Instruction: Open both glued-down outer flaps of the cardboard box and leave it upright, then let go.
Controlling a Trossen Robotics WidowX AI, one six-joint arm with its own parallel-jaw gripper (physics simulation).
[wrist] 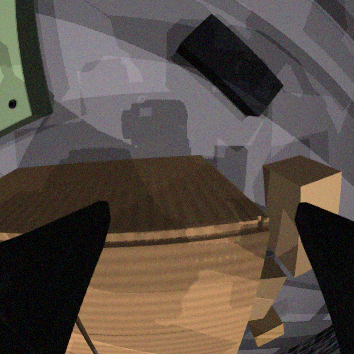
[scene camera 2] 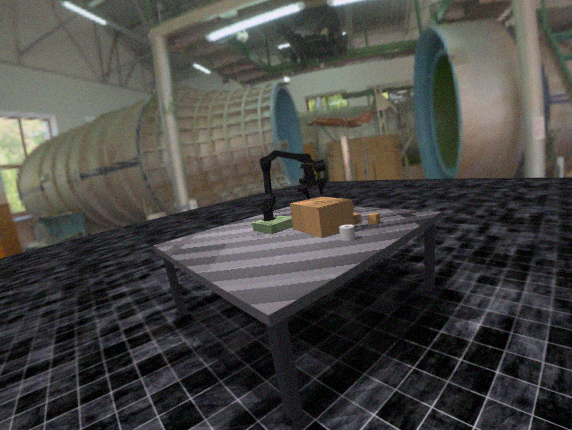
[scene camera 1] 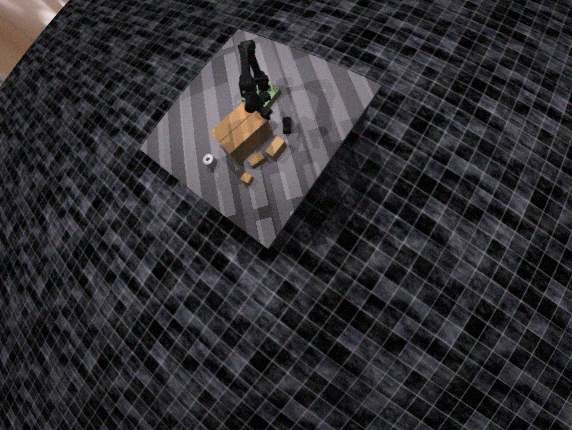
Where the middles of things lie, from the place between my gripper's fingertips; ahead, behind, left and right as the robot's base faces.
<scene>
Right now the black block (wrist: pixel 212 48) is 140 mm below my hand, 80 mm to the left of it and 80 mm behind it.
</scene>
